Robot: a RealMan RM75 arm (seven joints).
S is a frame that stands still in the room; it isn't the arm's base.
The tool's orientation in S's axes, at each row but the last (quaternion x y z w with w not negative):
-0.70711 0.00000 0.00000 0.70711
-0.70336 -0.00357 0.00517 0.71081
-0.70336 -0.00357 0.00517 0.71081
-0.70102 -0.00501 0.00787 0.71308
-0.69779 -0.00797 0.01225 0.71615
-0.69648 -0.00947 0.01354 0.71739
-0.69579 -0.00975 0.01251 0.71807
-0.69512 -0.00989 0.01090 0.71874
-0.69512 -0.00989 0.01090 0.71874
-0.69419 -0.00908 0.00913 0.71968
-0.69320 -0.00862 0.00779 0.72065
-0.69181 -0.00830 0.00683 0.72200
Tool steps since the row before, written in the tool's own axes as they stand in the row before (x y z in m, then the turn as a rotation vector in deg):
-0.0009 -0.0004 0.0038 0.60 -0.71 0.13
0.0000 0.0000 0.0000 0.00 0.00 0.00
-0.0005 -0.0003 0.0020 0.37 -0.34 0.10
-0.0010 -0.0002 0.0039 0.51 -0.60 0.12
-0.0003 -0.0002 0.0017 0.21 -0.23 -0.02
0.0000 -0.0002 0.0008 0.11 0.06 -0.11
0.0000 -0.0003 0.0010 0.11 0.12 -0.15
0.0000 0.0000 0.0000 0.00 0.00 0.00
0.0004 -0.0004 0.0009 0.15 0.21 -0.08
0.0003 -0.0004 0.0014 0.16 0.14 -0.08
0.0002 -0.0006 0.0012 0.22 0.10 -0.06
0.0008 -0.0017 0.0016 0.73 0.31 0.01
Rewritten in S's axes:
-0.0009 0.0038 0.0004 0.60 0.13 0.71
0.0000 0.0000 0.0000 0.00 0.00 0.00
-0.0005 0.0020 0.0003 0.37 0.10 0.34
-0.0011 0.0039 0.0003 0.51 0.12 0.60
-0.0003 0.0017 0.0002 0.21 -0.02 0.23
0.0000 0.0008 0.0002 0.11 -0.10 -0.06
0.0000 0.0010 0.0003 0.11 -0.14 -0.13
0.0000 0.0000 0.0000 0.00 0.00 0.00
0.0004 0.0009 0.0004 0.15 -0.07 -0.21
0.0003 0.0014 0.0005 0.16 -0.07 -0.14
0.0002 0.0012 0.0006 0.22 -0.05 -0.10
0.0008 0.0015 0.0018 0.73 0.04 -0.31

